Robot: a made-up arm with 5 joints.
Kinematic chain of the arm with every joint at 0, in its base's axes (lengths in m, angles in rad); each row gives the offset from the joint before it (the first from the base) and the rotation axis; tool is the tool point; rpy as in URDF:
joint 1: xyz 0 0 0.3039 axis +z
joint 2: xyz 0 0 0 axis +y
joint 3: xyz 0.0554 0 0.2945 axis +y
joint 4: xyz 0.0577 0 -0.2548 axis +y
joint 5: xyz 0.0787 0 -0.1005 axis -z
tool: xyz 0 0 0 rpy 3.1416 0 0
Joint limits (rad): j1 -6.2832..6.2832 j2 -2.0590..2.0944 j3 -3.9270..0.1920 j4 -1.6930..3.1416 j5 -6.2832..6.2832
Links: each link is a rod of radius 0.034 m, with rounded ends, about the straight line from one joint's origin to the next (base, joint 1, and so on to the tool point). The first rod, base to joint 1, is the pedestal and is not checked.
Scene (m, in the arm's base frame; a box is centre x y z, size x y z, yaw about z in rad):
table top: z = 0
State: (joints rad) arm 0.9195 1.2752 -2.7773 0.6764 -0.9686
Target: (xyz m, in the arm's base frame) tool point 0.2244 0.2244 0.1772
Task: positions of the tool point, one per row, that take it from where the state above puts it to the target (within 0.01 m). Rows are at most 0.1 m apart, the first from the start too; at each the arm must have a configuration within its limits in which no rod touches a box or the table.
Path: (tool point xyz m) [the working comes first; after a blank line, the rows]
Joints at the target: 0.7854 0.7016 -1.1179 1.6690 -0.9686
Straight joint move there: clear.

1: 0.4184 0.5242 0.3050
2: 0.4059 0.4859 0.2496
3: 0.3777 0.4320 0.2057
4: 0.3356 0.3671 0.1776
5: 0.2832 0.2962 0.1679
6: 0.2244 0.2244 0.1772

